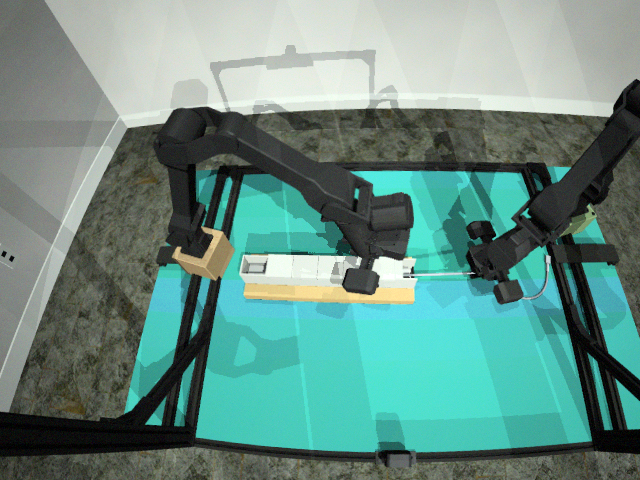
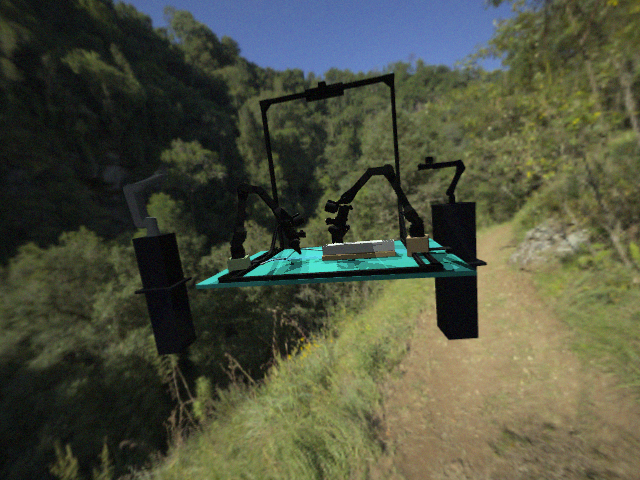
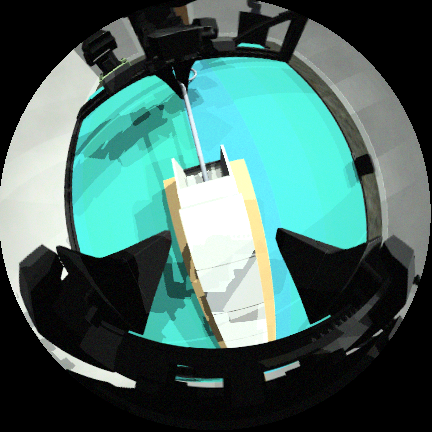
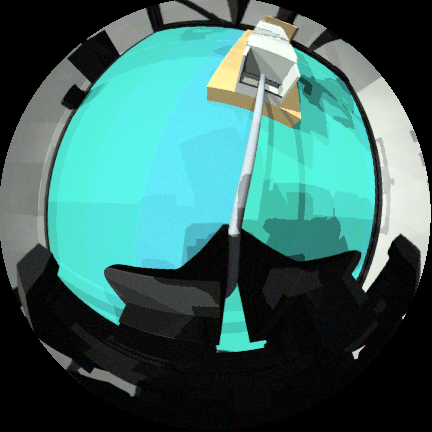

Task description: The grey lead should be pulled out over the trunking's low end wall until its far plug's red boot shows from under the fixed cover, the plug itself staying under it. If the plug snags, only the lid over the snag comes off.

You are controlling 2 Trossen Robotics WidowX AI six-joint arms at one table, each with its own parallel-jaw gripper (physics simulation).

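Seen in the pictures: left gripper, fingertip midpoint: [image 1: 381, 268] [image 2: 336, 242] [image 3: 224, 235]; right gripper, fingertip midpoint: [image 1: 471, 277] [image 2: 300, 254]; left arm's base at its link origin: [image 1: 196, 244] [image 2: 417, 236]; right arm's base at its link origin: [image 2: 238, 257] [image 3: 111, 67].
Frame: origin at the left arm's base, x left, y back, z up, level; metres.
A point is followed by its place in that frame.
Observation:
The white trunking [image 1: 294, 281] {x -0.007, y -0.247, z -0.047 m} [image 2: 356, 248] {x 0.060, y -0.311, z -0.045 m} [image 4: 291, 82] {x 0.102, y -0.497, z -0.031 m} lies on a wooden base [image 1: 330, 293] {x -0.004, y -0.330, z -0.070 m} [image 4: 225, 86] {x 0.045, y -0.507, z -0.070 m}, with lids in a row along its top. The grey lead [image 1: 442, 274] {x 0.091, y -0.564, z -0.038 m} [image 3: 194, 131] {x 0.087, y -0.541, z -0.041 m} [image 4: 253, 135] {x 0.096, y -0.580, z -0.035 m} runs nearly straight out of its open end, over the low end wall, to my right gripper [image 1: 472, 273] {x 0.114, y -0.636, z -0.063 m} [image 3: 183, 97] {x 0.114, y -0.636, z -0.063 m} [image 4: 228, 229] {x 0.114, y -0.636, z -0.063 m}, which is shut on it. Past these fingers the lead curls to a pale end plug [image 1: 547, 259] {x 0.224, y -0.837, z -0.086 m}. My left gripper [image 3: 224, 235] {x 0.058, y -0.429, z -0.008 m} is open above the lids, its fingers apart on either side of the trunking. No red boot shows; the far plug is hidden.
The trunking's other end has an uncovered section [image 1: 255, 265] {x 0.014, y -0.134, z -0.067 m}. The left arm's tan mount block [image 1: 219, 255] {x 0.001, y -0.050, z -0.034 m} is beside that end, and the right arm's green mount block [image 1: 581, 221] {x 0.314, y -0.900, z -0.017 m} is at the right. Black frame rails run along both sides of the turquoise table [image 1: 341, 382] {x -0.185, y -0.408, z -0.094 m}.

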